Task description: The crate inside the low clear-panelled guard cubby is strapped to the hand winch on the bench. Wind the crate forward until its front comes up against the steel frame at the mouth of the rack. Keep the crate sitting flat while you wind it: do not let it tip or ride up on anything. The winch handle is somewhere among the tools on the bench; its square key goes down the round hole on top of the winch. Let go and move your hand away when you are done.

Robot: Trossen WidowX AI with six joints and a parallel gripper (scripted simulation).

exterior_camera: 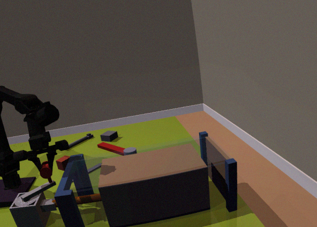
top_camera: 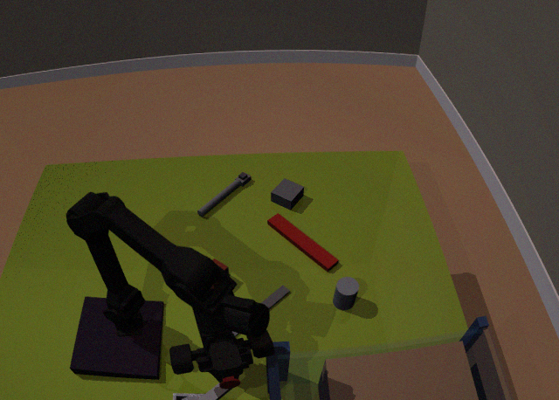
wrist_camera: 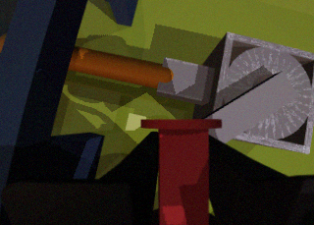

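Now: the winch handle 30 mm behind my gripper tip and 30 mm below it. From my gripper tip the other things lie so: red crank grip (20 mm to the left); then blue steel frame (80 mm ahead, 60 mm to the right, 30 mm below); then grey winch (100 mm behind, 50 mm to the right, 100 mm below).
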